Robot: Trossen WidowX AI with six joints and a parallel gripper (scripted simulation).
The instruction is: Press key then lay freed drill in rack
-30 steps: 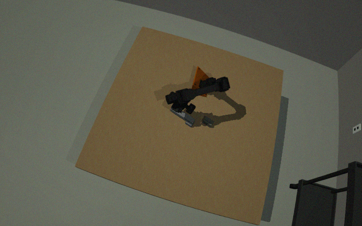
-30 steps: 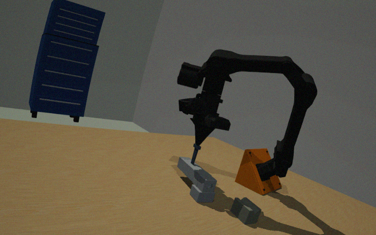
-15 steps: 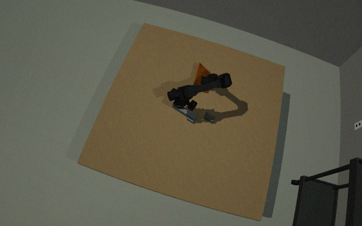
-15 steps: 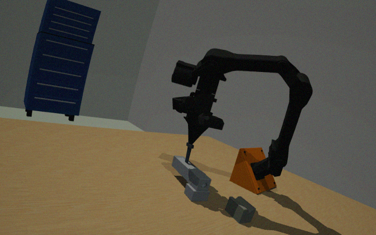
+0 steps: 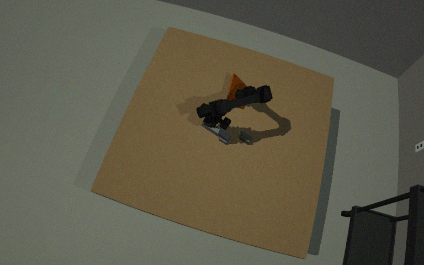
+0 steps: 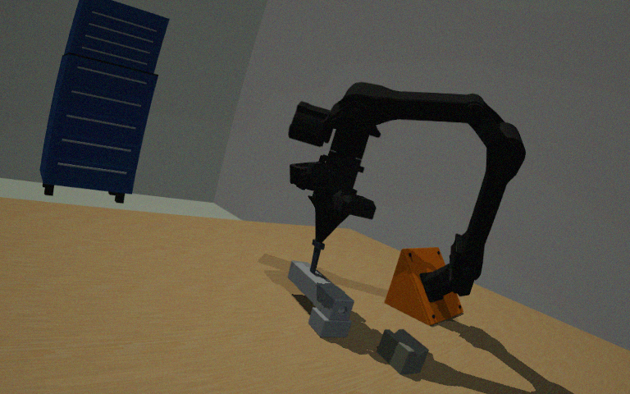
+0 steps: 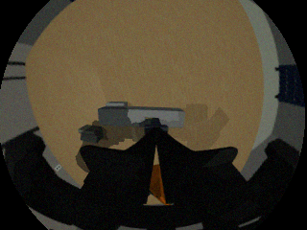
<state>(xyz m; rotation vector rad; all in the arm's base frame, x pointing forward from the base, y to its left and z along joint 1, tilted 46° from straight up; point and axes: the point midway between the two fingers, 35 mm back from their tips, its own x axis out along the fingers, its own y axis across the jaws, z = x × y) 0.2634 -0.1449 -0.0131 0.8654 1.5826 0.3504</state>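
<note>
Right now my gripper tip is 30 mm above the dark blue key. The rest, counted from my gripper tip: drill: 10 mm ahead, 50 mm to the left, 80 mm below; grey holder block: 10 mm ahead, 40 mm to the left, 80 mm below; grey rack: 10 mm behind, 220 mm to the left, 100 mm below.
</note>
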